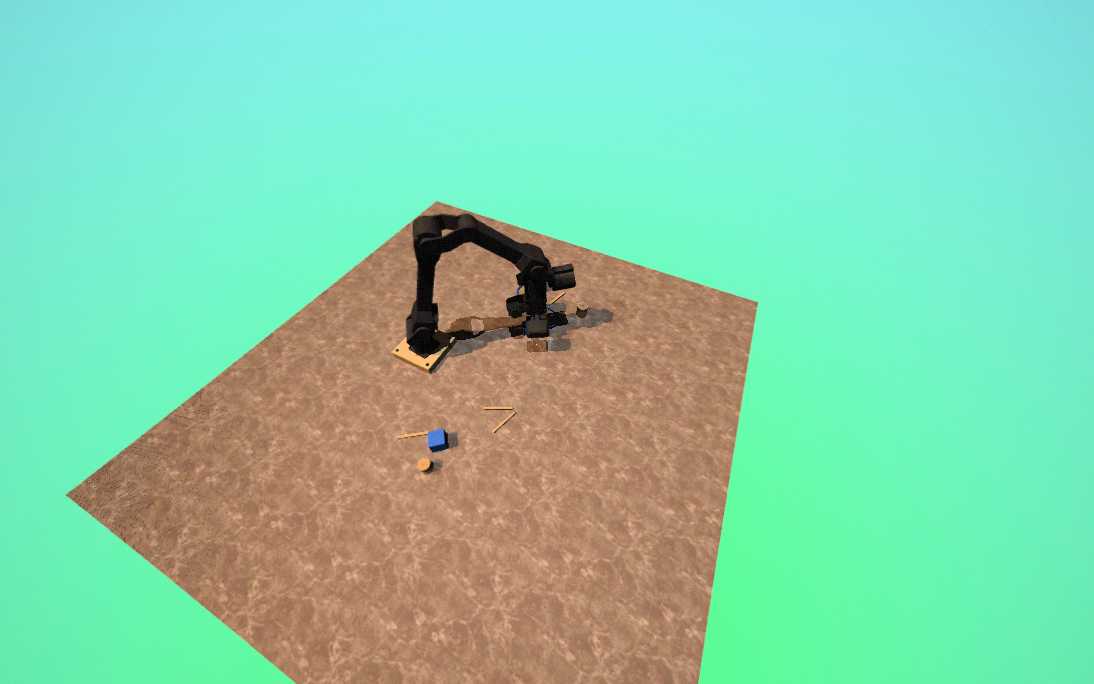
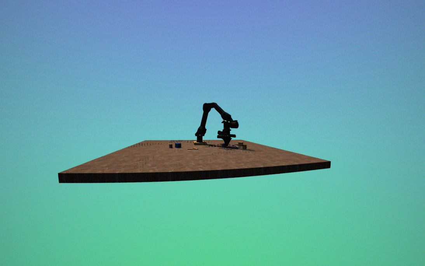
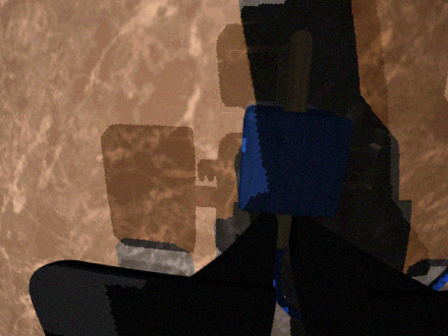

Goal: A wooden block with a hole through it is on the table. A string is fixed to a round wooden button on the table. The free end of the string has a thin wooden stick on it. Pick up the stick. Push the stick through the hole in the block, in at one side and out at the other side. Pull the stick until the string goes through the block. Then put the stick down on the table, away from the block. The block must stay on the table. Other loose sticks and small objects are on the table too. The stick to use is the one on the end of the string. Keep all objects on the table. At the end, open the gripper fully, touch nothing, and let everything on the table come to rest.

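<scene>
Now: gripper tip 20 mm to the left of the blue block and 20 mm past it. Also, from my gripper tip: round wooden button 160 mm behind, 150 mm to the left, 10 mm below; then small wooden cylinder 130 mm to the left, 80 mm ahead.
</scene>
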